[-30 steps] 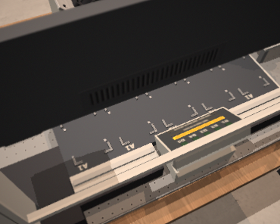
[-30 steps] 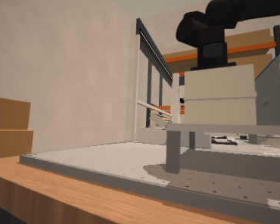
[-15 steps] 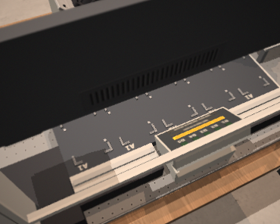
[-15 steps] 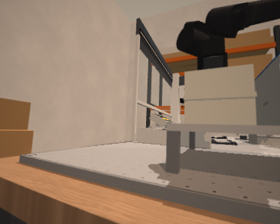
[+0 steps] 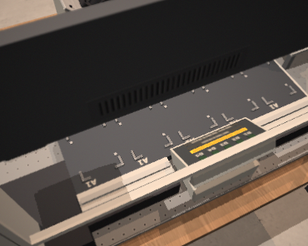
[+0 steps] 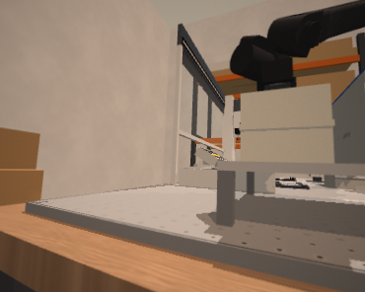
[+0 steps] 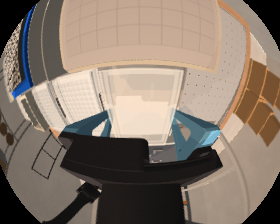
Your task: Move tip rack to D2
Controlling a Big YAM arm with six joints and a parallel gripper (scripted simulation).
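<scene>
Right now the clear rack cover is right at my hand. The rest, counted from my hand: beige block (20 mm behind, 130 mm to the left, 40 mm above); then blue tip rack (120 mm behind, 120 mm to the left, 40 mm above); then shelf (170 mm behind, 50 mm to the left, 30 mm below).
</scene>
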